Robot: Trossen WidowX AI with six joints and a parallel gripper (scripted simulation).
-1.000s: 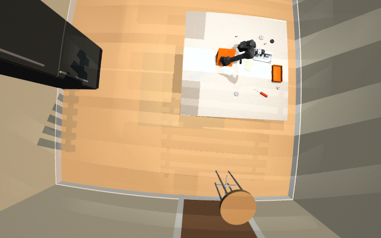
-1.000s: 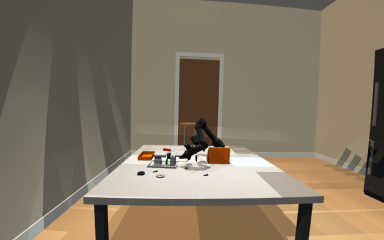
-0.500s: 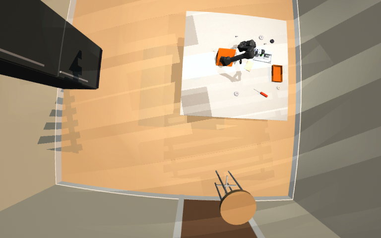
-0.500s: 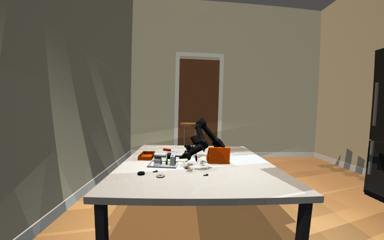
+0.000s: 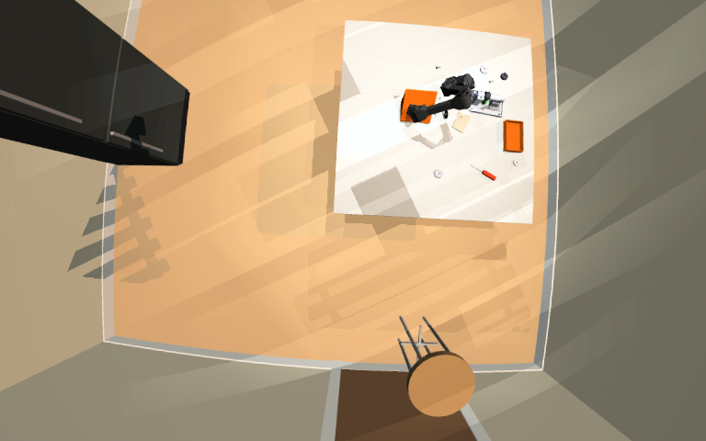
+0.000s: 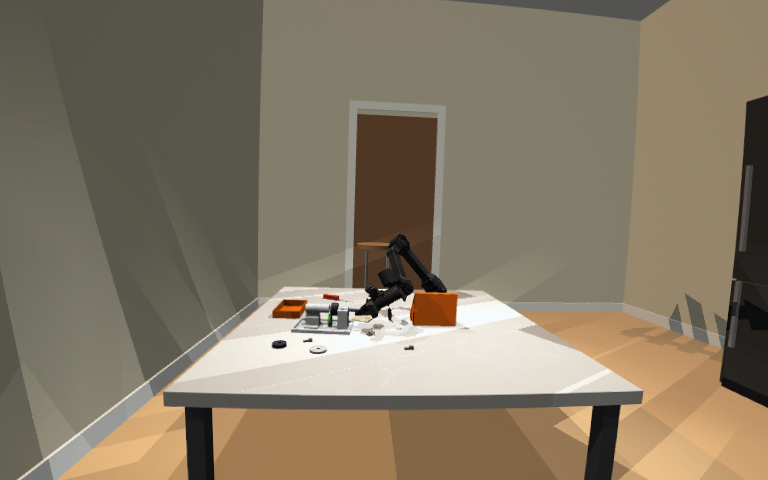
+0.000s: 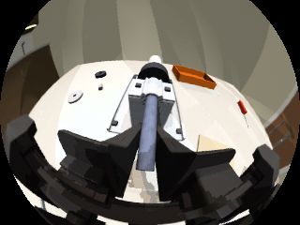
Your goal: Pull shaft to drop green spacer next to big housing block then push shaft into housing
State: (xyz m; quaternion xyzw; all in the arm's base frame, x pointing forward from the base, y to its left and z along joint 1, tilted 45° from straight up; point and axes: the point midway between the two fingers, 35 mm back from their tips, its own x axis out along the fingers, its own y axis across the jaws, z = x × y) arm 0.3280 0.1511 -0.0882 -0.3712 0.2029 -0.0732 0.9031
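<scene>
The dark ring is 80 mm ahead of my gripper tip and 20 mm above it. From my gripper tip the other things lie so: green spacer (100 mm ahead, 30 mm below); yellow note (30 mm behind, 160 mm to the right, 60 mm below); grey shaft (20 mm ahead, 20 mm above).
</scene>
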